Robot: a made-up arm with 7 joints.
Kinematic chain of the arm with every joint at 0, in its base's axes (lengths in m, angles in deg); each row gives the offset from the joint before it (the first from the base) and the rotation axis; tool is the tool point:
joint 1: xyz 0 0 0.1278 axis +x
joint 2: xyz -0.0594 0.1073 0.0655 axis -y
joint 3: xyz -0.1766 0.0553 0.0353 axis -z
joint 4: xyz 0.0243 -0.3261 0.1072 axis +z
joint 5: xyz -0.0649 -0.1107 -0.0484 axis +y
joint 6: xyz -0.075 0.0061 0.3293 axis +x
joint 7: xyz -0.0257 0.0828 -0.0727 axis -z
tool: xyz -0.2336 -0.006 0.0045
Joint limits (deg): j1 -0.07..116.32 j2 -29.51..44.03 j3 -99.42..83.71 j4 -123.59..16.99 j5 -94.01..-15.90 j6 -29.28..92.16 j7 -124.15..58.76
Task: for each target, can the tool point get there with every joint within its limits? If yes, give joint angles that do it. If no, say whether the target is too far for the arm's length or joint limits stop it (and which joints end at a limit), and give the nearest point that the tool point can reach.
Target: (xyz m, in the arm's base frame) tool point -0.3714 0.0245 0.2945
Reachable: yes | joints 80.56 -17.96 -4.02 -52.33 -81.33 -5.87 37.81
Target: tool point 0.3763 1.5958 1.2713
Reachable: no: too far | nearest point -0.1413 0.6826 0.7868 | short by 1.156 m
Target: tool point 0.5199 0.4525 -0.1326
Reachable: no: joint limits stop it (at a limit: joint 1, joint 2, joint 3, joint 4, joint 6, joint 7) | nearest point 0.3727 0.3305 -0.1265 | short by 0.191 m
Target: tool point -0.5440 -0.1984 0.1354
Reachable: yes | joints 84.44 2.61 -3.43 -64.77 -67.79 10.01 -105.70
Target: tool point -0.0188 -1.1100 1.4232
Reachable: no: too far | nearest point -0.2613 -0.6810 0.9225 | short by 0.703 m
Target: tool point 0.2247 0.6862 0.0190
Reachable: no: joint limits stop it (at a limit: joint 1, joint 2, joint 4, joint 5) | nearest point 0.0813 0.5451 0.0665 | short by 0.207 m
